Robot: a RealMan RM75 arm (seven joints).
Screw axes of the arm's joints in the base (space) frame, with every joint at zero. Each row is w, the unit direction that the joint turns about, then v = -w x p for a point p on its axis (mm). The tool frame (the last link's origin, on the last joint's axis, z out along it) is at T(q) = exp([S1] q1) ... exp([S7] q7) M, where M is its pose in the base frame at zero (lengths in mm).
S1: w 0 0 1 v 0.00 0.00 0.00
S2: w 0 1 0 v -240.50 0.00 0.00
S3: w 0 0 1 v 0.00 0.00 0.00
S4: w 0 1 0 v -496.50 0.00 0.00
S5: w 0 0 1 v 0.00 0.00 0.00
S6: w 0 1 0 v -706.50 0.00 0.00
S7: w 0 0 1 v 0.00 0.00 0.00
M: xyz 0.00 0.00 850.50 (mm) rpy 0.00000 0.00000 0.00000 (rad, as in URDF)
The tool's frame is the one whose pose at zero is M.
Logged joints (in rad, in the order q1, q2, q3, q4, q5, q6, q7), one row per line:
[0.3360, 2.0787, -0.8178, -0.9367, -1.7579, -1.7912, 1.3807]
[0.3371, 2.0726, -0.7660, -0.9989, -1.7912, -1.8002, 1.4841]
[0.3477, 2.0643, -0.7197, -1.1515, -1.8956, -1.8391, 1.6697]
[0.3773, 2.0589, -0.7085, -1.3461, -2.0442, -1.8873, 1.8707]
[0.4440, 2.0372, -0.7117, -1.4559, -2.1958, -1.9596, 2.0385]
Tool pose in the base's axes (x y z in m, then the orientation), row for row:
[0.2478, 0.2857, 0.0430, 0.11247, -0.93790, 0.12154, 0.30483]
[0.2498, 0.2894, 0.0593, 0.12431, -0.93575, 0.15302, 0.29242]
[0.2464, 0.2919, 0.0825, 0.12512, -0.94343, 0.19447, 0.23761]
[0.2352, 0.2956, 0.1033, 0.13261, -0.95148, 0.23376, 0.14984]
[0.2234, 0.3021, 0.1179, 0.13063, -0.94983, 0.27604, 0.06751]
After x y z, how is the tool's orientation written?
As a quaternion, w x y z.
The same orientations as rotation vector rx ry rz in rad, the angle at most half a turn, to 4 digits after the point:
[-2.7525, 0.3567, 0.8946]
[-2.7276, 0.4460, 0.8524]
[-2.7488, 0.5666, 0.6923]
[-2.7605, 0.6782, 0.4347]
[-2.7588, 0.8018, 0.1961]

